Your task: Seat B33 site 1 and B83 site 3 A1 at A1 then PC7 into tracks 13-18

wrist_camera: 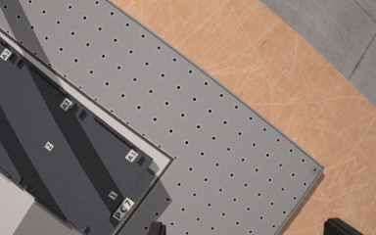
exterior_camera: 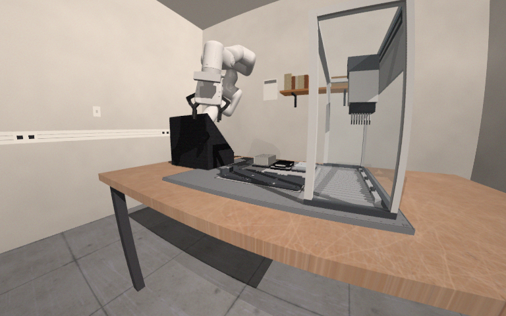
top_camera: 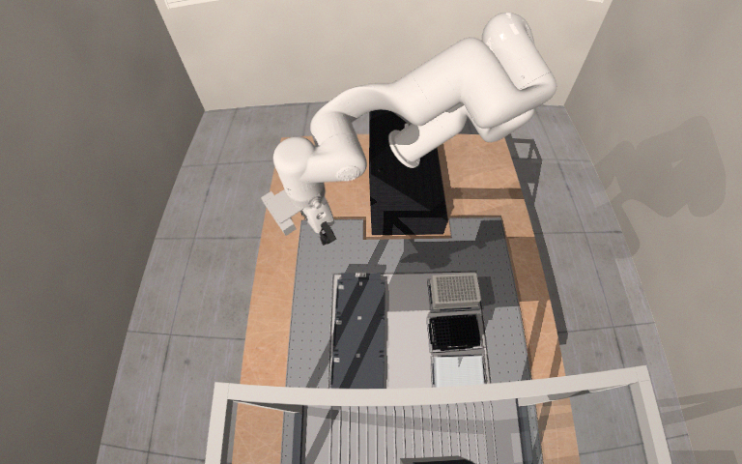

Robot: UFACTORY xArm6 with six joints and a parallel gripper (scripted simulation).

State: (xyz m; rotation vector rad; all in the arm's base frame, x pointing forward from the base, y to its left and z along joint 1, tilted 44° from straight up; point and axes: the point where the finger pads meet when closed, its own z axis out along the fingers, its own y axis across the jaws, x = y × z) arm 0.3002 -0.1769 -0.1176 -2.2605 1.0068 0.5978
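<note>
The nest S1 lies 8 cm ahead of my hand, 36 cm to the left of it and 23 cm below it. Round my hand: post (40 cm ahead, 4 cm to the right, 1 cm above); black plate B38 (19 cm ahead, 35 cm to the left, 22 cm below); plate carrier PC7 (20 cm ahead, 10 cm to the left, 22 cm below).
</note>
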